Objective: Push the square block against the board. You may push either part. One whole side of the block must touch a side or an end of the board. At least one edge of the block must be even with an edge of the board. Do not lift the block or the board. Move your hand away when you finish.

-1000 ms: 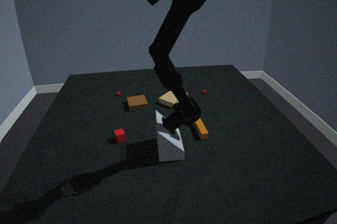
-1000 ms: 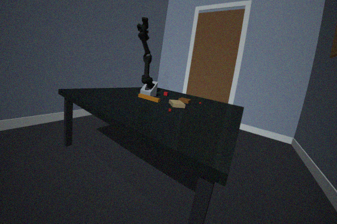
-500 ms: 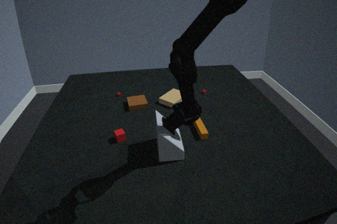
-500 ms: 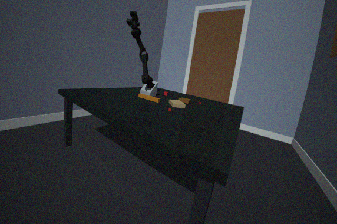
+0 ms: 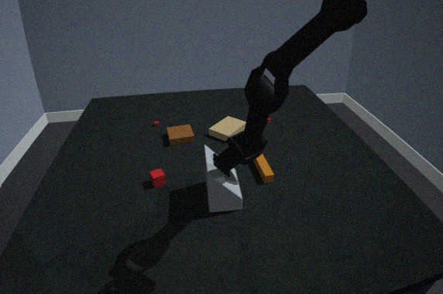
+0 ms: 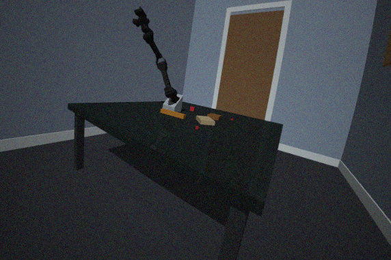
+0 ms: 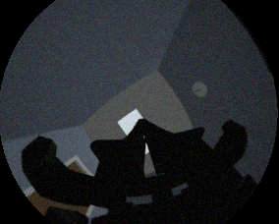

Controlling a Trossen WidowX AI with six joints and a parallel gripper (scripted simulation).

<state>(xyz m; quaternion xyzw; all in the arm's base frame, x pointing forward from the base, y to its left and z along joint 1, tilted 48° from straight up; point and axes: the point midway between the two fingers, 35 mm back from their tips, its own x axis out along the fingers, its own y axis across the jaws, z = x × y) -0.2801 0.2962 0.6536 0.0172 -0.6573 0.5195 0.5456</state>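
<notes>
The brown block is 570 mm ahead of my gripper tip, 440 mm to the left of it and 800 mm below it. Round my gripper tip: red cube (290 mm ahead, 490 mm to the left, 790 mm below); orange board (380 mm ahead, 140 mm to the left, 790 mm below); tan flat block (620 mm ahead, 240 mm to the left, 800 mm below).
</notes>
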